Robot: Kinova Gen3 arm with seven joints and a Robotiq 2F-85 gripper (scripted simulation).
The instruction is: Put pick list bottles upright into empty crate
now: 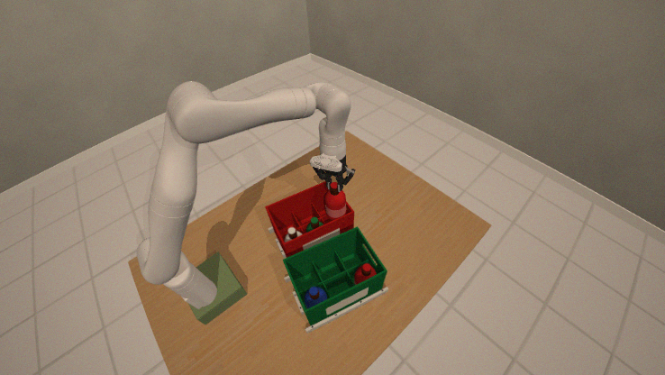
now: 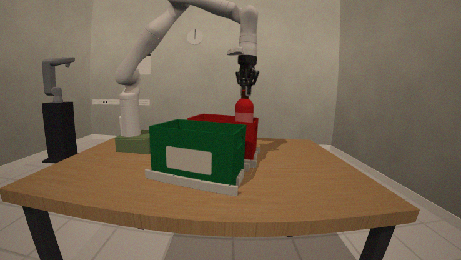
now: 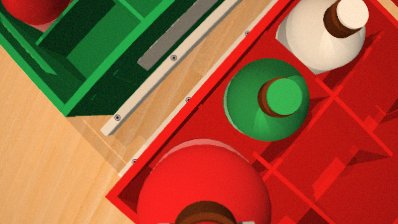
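The red-label bottle is 70 mm below my hand. From my hand the other things lie so: red crate 210 mm below, 70 mm to the left, 70 mm behind; green-label bottle 210 mm below, 80 mm behind, 30 mm to the left; white-labelled bottle 210 mm below, 170 mm behind, 60 mm to the left.
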